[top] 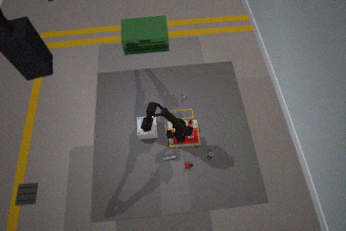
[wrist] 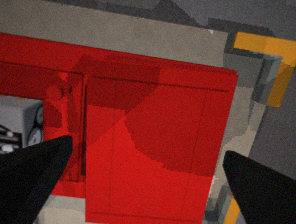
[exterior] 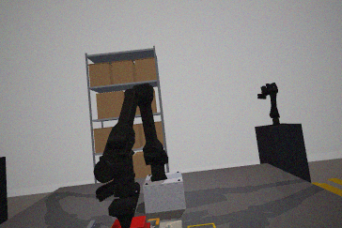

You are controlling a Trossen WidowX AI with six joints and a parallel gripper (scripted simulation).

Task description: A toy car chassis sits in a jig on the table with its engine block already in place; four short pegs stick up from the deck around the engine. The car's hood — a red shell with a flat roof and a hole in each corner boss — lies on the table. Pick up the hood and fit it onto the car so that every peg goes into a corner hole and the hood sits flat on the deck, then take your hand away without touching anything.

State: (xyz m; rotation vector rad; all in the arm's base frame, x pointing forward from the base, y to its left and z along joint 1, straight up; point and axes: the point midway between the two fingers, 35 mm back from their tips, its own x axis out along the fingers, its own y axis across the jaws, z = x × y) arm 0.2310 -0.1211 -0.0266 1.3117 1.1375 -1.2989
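My gripper tip is now right at the red hood. Also, from my gripper tip: grey wheel (21 cm ahead, 20 cm to the right, 3 cm below); then grey engine block (9 cm ahead, 2 cm below, 1 cm to the right).
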